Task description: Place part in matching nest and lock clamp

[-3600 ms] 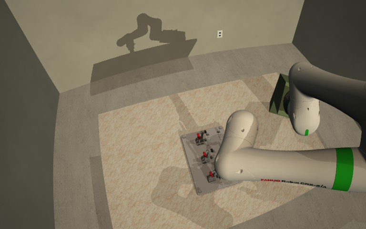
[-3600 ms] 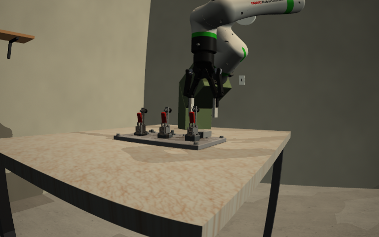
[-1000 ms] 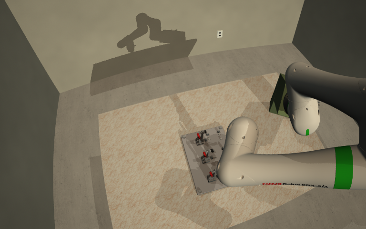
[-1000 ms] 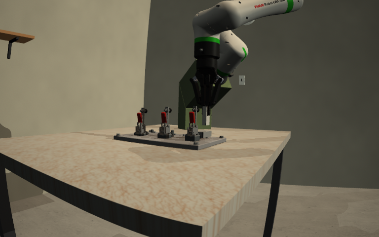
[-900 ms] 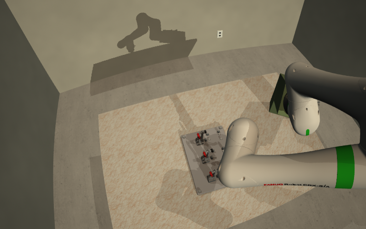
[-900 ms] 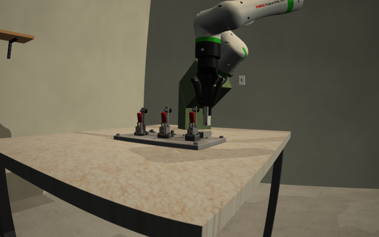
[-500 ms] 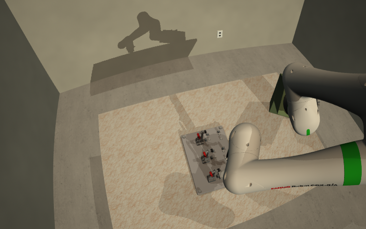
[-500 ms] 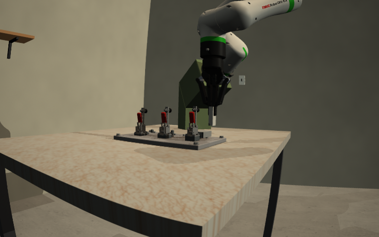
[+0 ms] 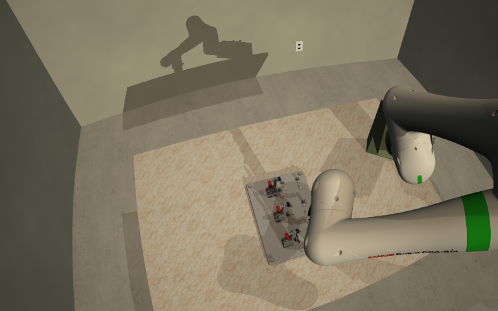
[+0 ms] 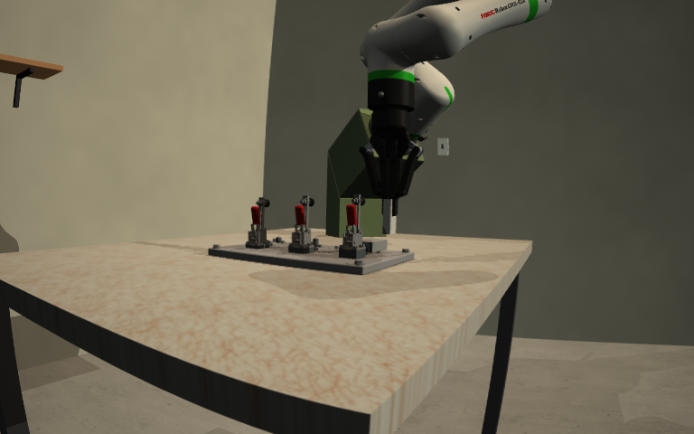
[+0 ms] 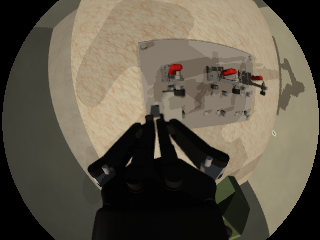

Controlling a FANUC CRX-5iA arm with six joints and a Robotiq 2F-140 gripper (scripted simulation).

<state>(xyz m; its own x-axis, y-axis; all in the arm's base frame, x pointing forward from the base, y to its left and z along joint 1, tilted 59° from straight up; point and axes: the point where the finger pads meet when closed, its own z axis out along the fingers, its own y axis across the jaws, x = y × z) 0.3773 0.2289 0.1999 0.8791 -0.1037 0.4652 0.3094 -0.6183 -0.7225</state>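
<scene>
Now: hand 10 mm short of the grey part, 40 mm to the left of it and 60 mm above it. The rest, counted from my hand: grey fixture plate 90 mm ahead, 130 mm to the right, 80 mm below.
</scene>
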